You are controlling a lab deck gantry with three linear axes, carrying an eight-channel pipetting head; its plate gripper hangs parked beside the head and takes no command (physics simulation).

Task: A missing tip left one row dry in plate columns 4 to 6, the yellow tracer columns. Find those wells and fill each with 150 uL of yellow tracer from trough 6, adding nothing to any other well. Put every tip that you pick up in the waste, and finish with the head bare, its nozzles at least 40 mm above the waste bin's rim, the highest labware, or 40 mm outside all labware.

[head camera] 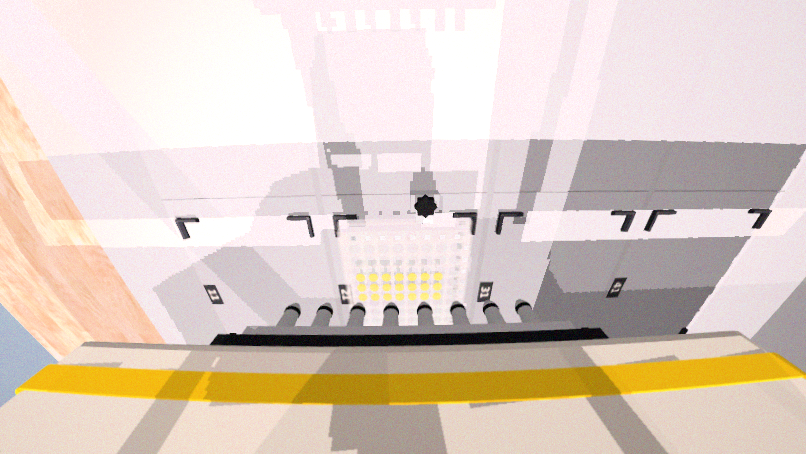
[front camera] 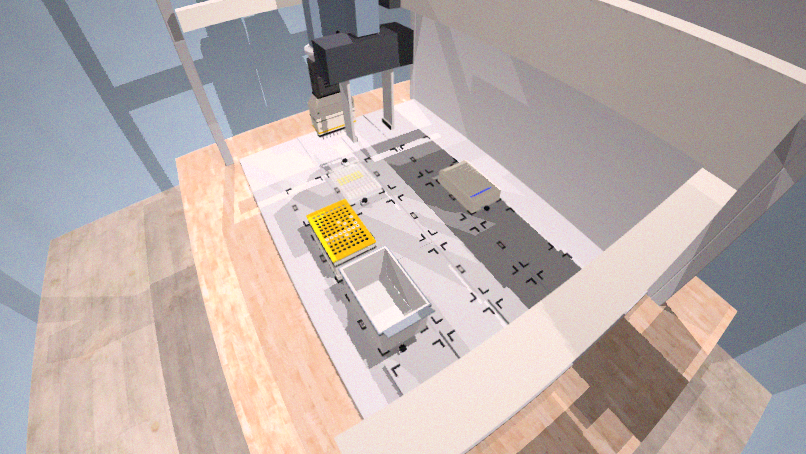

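Observation:
The clear well plate (front camera: 369, 184) (head camera: 462, 281) holds three lines of yellow wells, seven in each line. In the head view, the eighth well at each line's right end shows no yellow. The pipetting head (front camera: 332, 115) (head camera: 394, 389) is above and behind the plate. Its eight nozzles (front camera: 331, 135) (head camera: 407, 311) carry no tips. The yellow tip rack (front camera: 323, 212) has pale tips in some holes. The white waste bin (front camera: 408, 321) stands in front of the rack. A beige block (front camera: 463, 179) with a blue strip may be the trough block; no yellow trough can be made out. The parked plate gripper (front camera: 370, 133) is open and empty.
Beside the head hangs the dark gripper body (front camera: 363, 56). Black corner brackets (front camera: 427, 235) (head camera: 465, 219) mark deck positions. Black knobs (front camera: 402, 348) (head camera: 425, 205) stand near labware. A pale frame beam (front camera: 535, 329) crosses the front, and a tall grey wall (front camera: 564, 146) bounds the right.

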